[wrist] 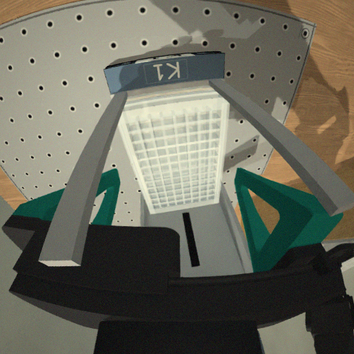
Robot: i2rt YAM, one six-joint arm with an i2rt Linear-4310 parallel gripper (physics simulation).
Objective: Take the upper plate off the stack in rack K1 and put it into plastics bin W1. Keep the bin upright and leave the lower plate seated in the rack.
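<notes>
A translucent whitish well plate lies on top in rack K1, its grid of wells facing up. The lower plate cannot be told apart under it. Rack K1 has a blue label at its far end, two long grey sloping arms at its sides and a grey base with a black slot at the near end. My gripper is open. Its two green fingers stand apart on either side of the near half of the plate, with a gap on both sides. Their height relative to the plate is hard to tell. Bin W1 does not show in the view.
The rack stands on a grey perforated board with a curved far edge. The grey arms flare outward past my fingers, the left one over the dark gripper body. Wooden table shows at the right. Shadows fall on board and wood.
</notes>
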